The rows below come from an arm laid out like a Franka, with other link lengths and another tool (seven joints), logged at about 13 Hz.
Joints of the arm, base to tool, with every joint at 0 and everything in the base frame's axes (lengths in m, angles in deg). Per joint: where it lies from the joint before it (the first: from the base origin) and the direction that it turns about. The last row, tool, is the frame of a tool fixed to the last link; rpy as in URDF.
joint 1: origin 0 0 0.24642 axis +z
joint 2: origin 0 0 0 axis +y
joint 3: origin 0 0 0.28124 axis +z
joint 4: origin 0.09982 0 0 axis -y
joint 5: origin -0.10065 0 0.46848 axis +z
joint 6: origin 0 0 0 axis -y
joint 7: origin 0.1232 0 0 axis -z
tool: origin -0.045 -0.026 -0.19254 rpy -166.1 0 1.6
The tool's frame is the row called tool.
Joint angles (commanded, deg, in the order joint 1, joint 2, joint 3, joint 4, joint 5, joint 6, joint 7), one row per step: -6.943 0.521 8.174 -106.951 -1.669 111.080 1.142; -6.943 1.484 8.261 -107.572 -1.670 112.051 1.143; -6.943 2.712 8.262 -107.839 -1.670 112.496 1.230; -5.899 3.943 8.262 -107.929 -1.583 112.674 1.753; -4.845 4.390 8.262 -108.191 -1.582 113.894 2.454; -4.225 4.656 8.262 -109.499 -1.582 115.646 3.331; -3.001 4.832 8.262 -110.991 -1.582 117.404 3.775; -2.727 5.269 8.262 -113.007 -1.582 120.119 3.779; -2.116 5.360 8.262 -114.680 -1.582 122.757 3.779; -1.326 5.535 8.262 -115.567 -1.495 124.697 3.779; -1.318 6.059 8.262 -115.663 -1.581 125.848 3.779; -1.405 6.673 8.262 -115.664 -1.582 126.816 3.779; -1.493 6.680 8.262 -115.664 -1.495 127.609 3.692
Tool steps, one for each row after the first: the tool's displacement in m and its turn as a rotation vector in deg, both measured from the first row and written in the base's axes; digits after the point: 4 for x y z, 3 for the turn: 0.0013 0.0010 -0.0158 0.134 0.606 0.112; 0.0021 0.0011 -0.0321 0.296 1.646 0.037; 0.0023 0.0140 -0.0472 0.526 2.776 0.532; 0.0047 0.0271 -0.0532 0.632 2.257 0.911; 0.0034 0.0353 -0.0664 0.726 2.068 0.696; 0.0007 0.0501 -0.0803 0.777 1.980 1.519; -0.0018 0.0536 -0.1007 0.889 1.725 1.851; -0.0033 0.0610 -0.1137 1.001 0.862 2.521; -0.0032 0.0707 -0.1212 1.202 0.005 3.306; -0.0007 0.0711 -0.1264 1.268 -0.527 3.376; 0.0017 0.0705 -0.1320 1.401 -0.877 3.300; 0.0043 0.0699 -0.1308 1.548 -1.652 3.265
